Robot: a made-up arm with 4 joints. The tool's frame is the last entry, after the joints.
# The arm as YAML. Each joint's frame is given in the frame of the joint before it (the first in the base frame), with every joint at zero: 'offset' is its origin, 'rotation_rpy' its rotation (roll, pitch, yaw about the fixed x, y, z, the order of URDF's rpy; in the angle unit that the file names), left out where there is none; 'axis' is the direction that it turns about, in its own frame. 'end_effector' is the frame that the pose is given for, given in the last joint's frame.
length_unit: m
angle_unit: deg
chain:
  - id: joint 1
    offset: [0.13, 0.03, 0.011]
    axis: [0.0, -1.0, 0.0]
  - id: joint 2
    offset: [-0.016, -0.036, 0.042]
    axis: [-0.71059, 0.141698, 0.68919]
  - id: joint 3
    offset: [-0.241, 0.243, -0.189]
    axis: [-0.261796, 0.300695, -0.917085]
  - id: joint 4
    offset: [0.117, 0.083, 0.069]
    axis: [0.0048, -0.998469, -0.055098]
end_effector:
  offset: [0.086, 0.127, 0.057]
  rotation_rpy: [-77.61, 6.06, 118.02]
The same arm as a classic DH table. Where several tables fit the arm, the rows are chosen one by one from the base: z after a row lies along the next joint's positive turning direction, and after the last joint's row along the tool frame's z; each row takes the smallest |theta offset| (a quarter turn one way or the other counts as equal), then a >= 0, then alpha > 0; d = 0 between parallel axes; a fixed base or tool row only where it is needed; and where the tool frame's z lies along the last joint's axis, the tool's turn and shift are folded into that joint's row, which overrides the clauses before.
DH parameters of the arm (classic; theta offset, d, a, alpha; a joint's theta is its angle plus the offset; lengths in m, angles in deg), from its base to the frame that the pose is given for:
base (fixed): 0 0.011 0.13 90
joint 1: 45.88 0.0118 0.019 -98.15
joint 2: 66.73 0.2803 0.0957 -113.79
joint 3: 71.29 0.3093 0.0958 -104.53
joint 4: -89.55 -0.207 -0.0708 65.02
tool (fixed): -74.36 -0.0778 0 0

